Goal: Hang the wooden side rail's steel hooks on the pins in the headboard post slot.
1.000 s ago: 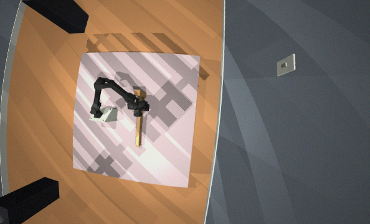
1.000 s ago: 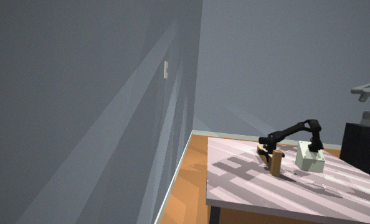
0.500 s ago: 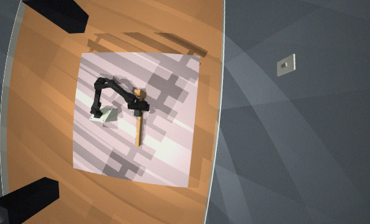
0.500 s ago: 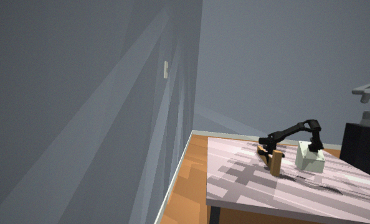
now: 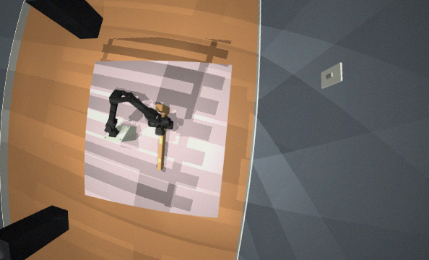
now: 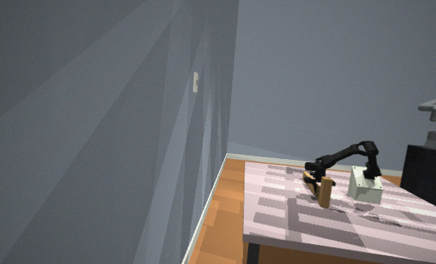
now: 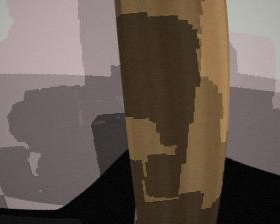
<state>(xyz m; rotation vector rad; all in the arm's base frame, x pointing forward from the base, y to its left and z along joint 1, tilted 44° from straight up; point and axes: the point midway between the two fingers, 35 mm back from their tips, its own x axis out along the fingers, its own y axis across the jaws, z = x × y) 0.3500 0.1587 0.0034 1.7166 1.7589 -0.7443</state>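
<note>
The headboard post lies 11 cm to the left of my gripper tip, 5 cm above it and 1 cm behind it.
</note>
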